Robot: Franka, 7 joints.
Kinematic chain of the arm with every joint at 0, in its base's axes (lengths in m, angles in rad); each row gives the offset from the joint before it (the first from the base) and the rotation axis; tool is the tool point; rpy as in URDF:
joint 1: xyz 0 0 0.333 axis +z
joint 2: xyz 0 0 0 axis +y
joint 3: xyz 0 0 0.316 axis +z
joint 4: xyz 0.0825 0 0 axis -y
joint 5: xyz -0.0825 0 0.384 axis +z
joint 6: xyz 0 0 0 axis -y
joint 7: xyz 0.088 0 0 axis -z
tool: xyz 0 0 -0.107 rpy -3.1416 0 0
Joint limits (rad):
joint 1: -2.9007..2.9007
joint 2: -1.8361..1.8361
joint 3: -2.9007..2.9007
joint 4: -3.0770..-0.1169
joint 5: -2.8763..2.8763
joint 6: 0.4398..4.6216
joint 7: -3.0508..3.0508
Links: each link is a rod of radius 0.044 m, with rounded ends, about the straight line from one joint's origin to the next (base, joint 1, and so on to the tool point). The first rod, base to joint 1, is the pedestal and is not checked.
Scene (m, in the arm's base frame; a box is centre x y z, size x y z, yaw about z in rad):
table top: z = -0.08
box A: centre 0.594 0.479 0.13 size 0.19 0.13 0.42 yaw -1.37
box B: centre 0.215 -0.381 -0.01 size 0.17 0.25 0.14 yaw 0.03
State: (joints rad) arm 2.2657 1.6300 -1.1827 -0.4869 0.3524 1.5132 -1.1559
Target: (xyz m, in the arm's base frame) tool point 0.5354 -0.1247 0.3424
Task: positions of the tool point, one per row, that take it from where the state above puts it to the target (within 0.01 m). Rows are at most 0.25 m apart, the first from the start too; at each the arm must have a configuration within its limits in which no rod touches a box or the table.
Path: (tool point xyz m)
1: -0.0448 0.7333 0.2531
2: 0.1262 0.6666 0.3558
3: 0.2539 0.5487 0.4308
4: 0.3321 0.4077 0.4776
5: 0.3660 0.2633 0.5004
6: 0.4297 0.1992 0.4353
7: 0.4825 0.1000 0.3887
8: 0.5168 -0.0132 0.3618
9: 0.5354 -0.1247 0.3424

